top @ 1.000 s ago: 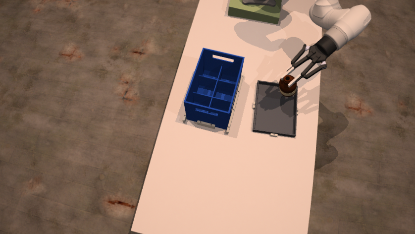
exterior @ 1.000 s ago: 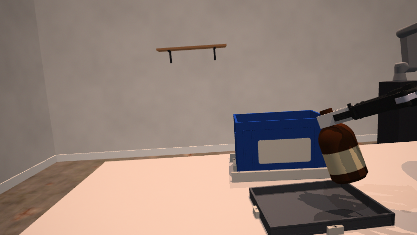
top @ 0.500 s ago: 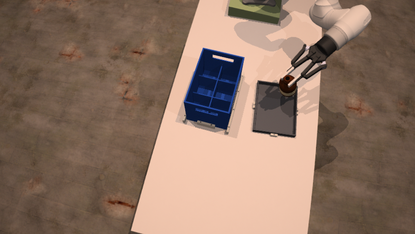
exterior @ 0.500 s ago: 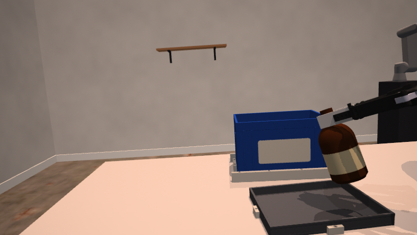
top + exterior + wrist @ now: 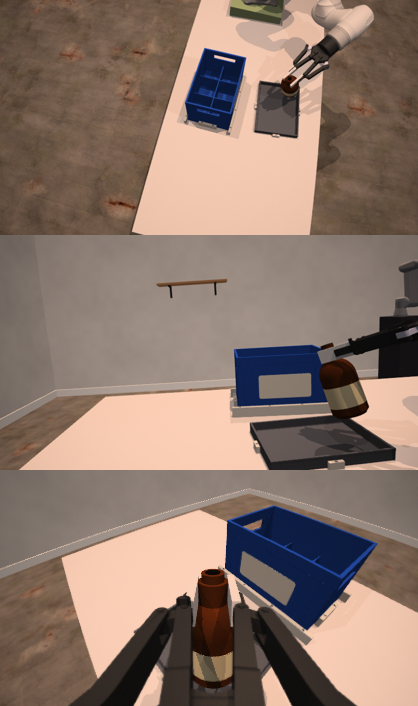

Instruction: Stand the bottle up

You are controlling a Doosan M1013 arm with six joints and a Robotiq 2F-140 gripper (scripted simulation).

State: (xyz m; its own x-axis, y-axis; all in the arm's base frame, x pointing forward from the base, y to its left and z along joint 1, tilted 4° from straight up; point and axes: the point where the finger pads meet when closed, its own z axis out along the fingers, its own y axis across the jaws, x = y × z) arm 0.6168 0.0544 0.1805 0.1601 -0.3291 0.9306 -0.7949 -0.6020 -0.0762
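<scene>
My gripper is now 60 mm above the brown bottle. Also, from my hand: blue crate 10 mm behind, 300 mm to the right, 130 mm below; then dark grey tray 40 mm ahead, 20 mm to the right, 200 mm below.
</scene>
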